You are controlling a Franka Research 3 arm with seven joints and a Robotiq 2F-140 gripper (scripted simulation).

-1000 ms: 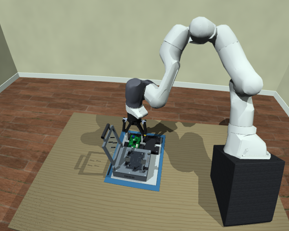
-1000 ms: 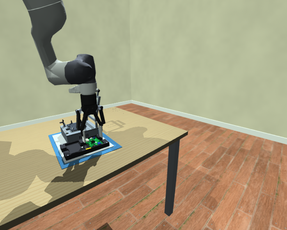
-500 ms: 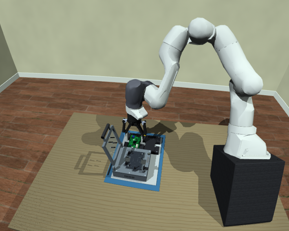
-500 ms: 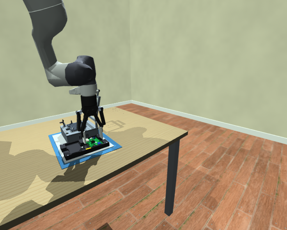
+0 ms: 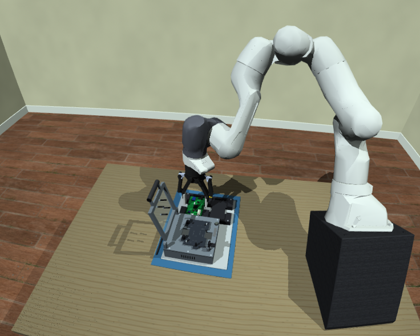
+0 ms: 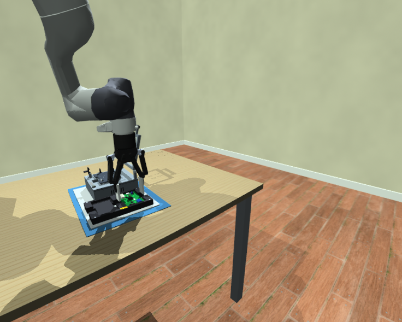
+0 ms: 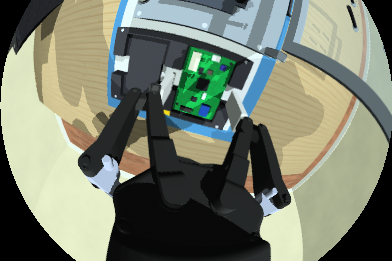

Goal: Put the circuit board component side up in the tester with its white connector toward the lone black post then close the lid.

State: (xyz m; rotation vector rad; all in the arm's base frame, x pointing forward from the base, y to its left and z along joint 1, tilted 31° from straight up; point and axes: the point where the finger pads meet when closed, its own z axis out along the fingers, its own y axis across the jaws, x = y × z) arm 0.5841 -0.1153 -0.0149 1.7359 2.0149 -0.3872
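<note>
The green circuit board is 40 mm below my hand. Round my hand: lid: 70 mm ahead, 180 mm to the left, 130 mm above.
</note>
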